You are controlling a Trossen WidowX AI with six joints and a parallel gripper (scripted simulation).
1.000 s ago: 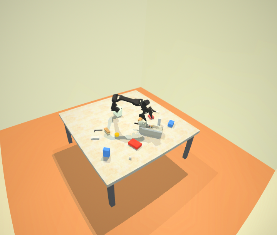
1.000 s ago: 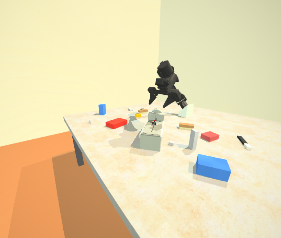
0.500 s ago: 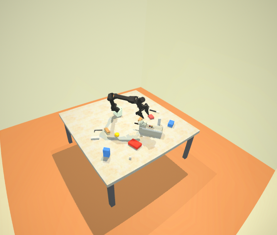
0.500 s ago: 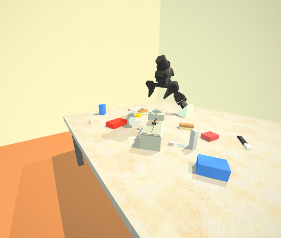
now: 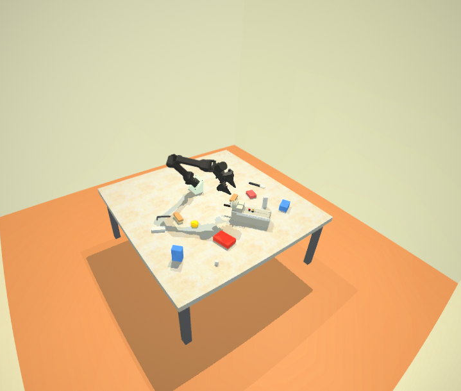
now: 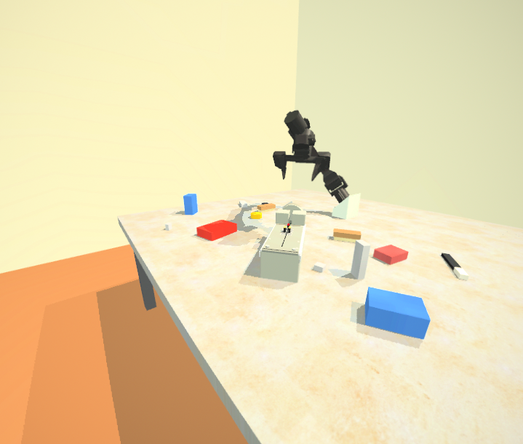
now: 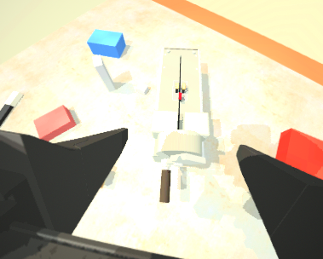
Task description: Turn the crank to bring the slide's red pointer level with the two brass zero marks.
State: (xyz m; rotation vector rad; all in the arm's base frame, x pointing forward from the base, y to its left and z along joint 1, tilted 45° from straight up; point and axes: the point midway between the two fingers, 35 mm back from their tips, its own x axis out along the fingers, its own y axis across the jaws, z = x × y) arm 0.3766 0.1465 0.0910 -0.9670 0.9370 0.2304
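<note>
Now: the crank 2 cm behind my gripper tip, 1 cm to the right of it and 12 cm below it. Round my gripper tip: brown crank handle (3 cm behind, 2 cm to the right, 13 cm below); then red pointer (10 cm ahead, 7 cm to the left, 12 cm below); then yellow disc (4 cm behind, 27 cm to the right, 19 cm below).
</note>
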